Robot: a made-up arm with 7 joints. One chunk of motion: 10 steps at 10 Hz.
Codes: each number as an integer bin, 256 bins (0 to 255) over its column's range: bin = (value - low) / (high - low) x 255, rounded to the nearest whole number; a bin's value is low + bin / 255 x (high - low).
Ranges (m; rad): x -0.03..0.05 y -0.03..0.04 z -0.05..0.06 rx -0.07..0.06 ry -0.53..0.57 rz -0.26..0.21
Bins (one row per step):
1: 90 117 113 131 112 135
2: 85 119 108 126 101 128
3: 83 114 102 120 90 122
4: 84 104 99 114 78 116
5: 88 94 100 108 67 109
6: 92 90 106 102 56 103
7: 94 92 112 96 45 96
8: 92 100 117 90 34 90
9: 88 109 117 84 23 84
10: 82 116 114 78 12 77
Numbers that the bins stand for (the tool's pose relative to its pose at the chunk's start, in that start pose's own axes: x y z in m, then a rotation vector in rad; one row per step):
1: -0.0018 0.0021 -0.0013 -0.0032 -0.0469 -0.0112
2: -0.0033 0.0027 -0.0034 -0.0058 -0.0943 -0.0241
3: -0.0040 0.0013 -0.0060 -0.0088 -0.1418 -0.0351
4: -0.0036 -0.0015 -0.0073 -0.0119 -0.1935 -0.0462
5: -0.0024 -0.0042 -0.0069 -0.0149 -0.2410 -0.0591
6: -0.0011 -0.0053 -0.0043 -0.0180 -0.2884 -0.0702
7: -0.0005 -0.0047 -0.0017 -0.0211 -0.3359 -0.0831
8: -0.0011 -0.0025 0.0005 -0.0241 -0.3833 -0.0941
9: -0.0024 -0.0001 0.0005 -0.0272 -0.4308 -0.1052
10: -0.0043 0.0018 -0.0008 -0.0302 -0.4782 -0.1181

